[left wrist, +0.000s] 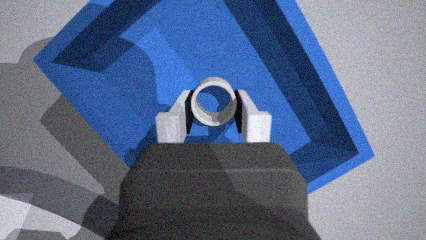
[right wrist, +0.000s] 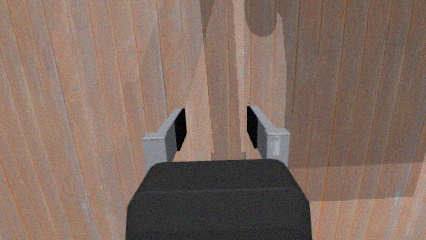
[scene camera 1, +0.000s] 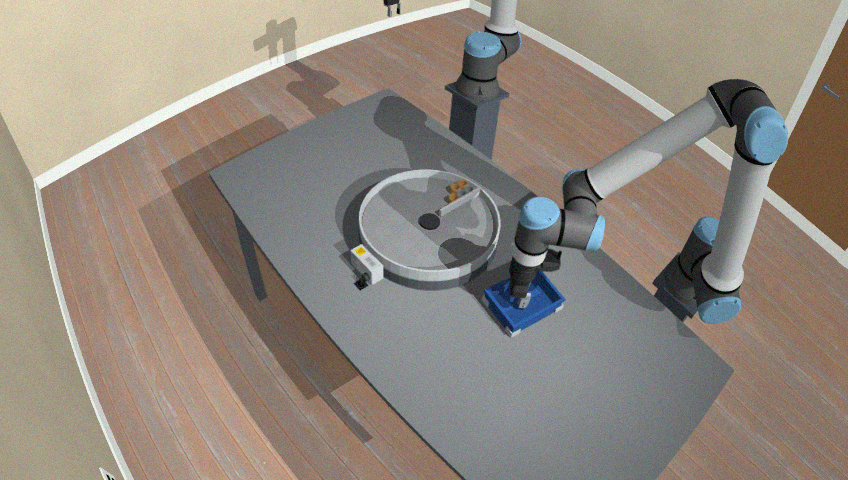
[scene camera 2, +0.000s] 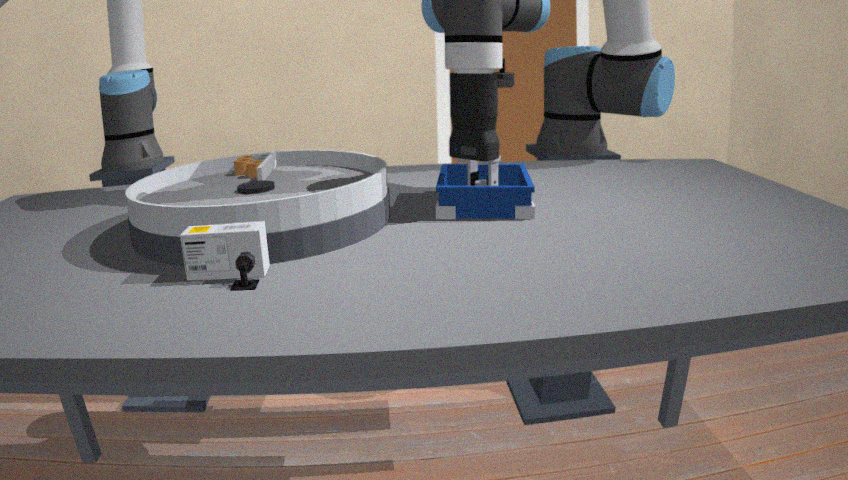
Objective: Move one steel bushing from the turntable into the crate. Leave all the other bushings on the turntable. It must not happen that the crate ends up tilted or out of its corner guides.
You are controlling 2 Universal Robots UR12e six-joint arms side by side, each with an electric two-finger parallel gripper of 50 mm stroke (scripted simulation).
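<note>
I can see my left gripper [scene camera 2: 482, 193], and it is the same left gripper [left wrist: 214, 103] that my left wrist shows me, and the same left gripper [scene camera 1: 522, 301] again from the scene camera. My right gripper [right wrist: 216, 119] is visible to me as well. There is a blue crate [scene camera 2: 472, 202]; I also find the crate [left wrist: 118, 71] from my left wrist and the crate [scene camera 1: 543, 293] from the scene, though in the right wrist view the crate is out of frame. A steel bushing [left wrist: 208, 118] is here too. And I see a turntable [scene camera 1: 397, 221], with the same turntable [scene camera 2: 224, 188] showing from the other scene camera.
</note>
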